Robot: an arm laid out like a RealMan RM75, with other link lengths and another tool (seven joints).
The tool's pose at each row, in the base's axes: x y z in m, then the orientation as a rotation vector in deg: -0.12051, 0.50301, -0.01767, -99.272, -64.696, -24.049; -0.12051, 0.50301, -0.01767, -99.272, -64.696, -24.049; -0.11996, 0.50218, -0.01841, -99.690, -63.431, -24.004; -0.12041, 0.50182, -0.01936, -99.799, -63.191, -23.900; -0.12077, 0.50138, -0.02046, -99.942, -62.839, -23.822; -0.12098, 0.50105, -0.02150, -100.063, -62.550, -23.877; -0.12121, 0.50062, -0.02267, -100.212, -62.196, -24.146
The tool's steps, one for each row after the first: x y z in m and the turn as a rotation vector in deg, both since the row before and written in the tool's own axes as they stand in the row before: 0.00000, 0.00000, 0.00000, 0.000, 0.000, 0.000; -0.00065, 0.00093, -0.00050, -0.170, 0.535, 0.964; -0.00108, 0.00019, 0.00021, -0.012, 0.039, 0.233; -0.00117, 0.00036, 0.00018, -0.040, 0.103, 0.304; -0.00100, 0.00044, 0.00022, -0.092, 0.146, 0.199; -0.00114, 0.00051, 0.00019, -0.209, 0.286, 0.157
